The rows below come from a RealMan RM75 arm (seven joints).
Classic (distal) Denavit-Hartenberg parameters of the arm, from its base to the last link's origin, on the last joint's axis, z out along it. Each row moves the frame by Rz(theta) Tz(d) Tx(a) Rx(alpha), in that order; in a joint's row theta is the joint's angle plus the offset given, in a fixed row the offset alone. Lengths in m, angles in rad.
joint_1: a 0; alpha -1.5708; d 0.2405; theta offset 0
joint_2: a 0; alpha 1.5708; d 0; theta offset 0
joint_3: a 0; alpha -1.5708; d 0.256; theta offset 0
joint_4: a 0; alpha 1.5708; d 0; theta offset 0
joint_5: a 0; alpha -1.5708; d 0.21; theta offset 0
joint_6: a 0; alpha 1.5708; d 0; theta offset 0
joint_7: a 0; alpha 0; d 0.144; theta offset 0
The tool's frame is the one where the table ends.
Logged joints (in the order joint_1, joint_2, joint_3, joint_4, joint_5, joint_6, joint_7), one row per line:
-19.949, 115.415, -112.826, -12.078, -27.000, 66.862, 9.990
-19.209, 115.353, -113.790, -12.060, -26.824, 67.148, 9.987
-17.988, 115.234, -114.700, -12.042, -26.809, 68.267, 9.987
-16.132, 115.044, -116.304, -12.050, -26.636, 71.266, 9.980
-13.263, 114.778, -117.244, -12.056, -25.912, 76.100, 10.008
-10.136, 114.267, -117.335, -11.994, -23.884, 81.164, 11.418
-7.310, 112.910, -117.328, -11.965, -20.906, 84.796, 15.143
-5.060, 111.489, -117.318, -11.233, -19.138, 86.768, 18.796
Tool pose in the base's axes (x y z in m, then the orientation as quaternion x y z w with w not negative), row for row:
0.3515, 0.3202, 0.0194, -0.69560, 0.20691, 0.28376, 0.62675
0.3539, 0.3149, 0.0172, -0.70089, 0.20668, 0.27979, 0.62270
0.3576, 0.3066, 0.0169, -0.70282, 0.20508, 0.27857, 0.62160
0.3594, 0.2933, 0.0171, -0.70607, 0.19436, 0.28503, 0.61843
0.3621, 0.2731, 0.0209, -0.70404, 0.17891, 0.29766, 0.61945
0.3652, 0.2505, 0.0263, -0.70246, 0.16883, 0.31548, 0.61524
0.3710, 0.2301, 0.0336, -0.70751, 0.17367, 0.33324, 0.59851
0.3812, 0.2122, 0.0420, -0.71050, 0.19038, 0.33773, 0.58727
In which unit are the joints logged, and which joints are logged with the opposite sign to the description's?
The joints are logged in degrees. Opposite sign: joint_1, joint_5, joint_6.
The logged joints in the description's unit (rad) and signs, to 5 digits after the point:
0.34818, 2.01437, -1.96919, -0.21080, 0.47124, -1.16696, 0.17436
0.33526, 2.01329, -1.98601, -0.21049, 0.46817, -1.17195, 0.17431
0.31395, 2.01121, -2.00189, -0.21017, 0.46791, -1.19148, 0.17431
0.28156, 2.00790, -2.02989, -0.21031, 0.46489, -1.24383, 0.17418
0.23148, 2.00325, -2.04629, -0.21042, 0.45225, -1.32820, 0.17467
0.17691, 1.99434, -2.04788, -0.20933, 0.41685, -1.41658, 0.19928
0.12758, 1.97065, -2.04776, -0.20883, 0.36488, -1.47997, 0.26430
0.08831, 1.94585, -2.04759, -0.19605, 0.33402, -1.51439, 0.32805

